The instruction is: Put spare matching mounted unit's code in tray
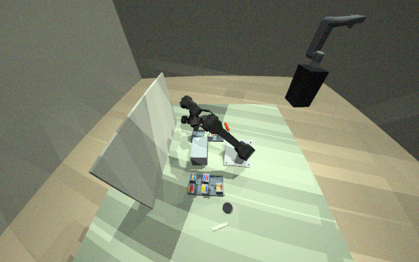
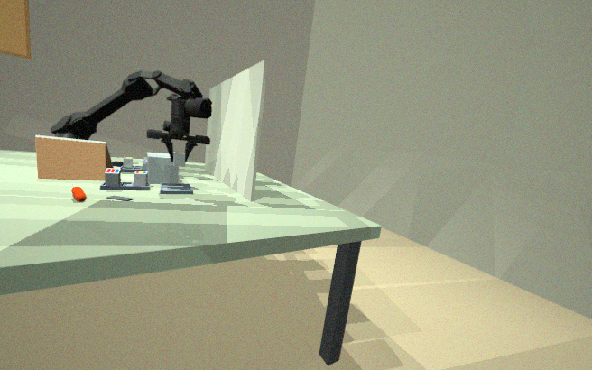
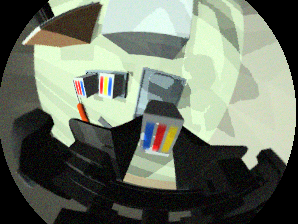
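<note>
My gripper tip is 9 cm above the flat dark tray. Round my gripper tip: grey mounted unit: 19 cm to the left, 4 cm below, 2 cm behind; then tall grey upright panel: 22 cm ahead, 16 cm to the left, 13 cm above.
</note>
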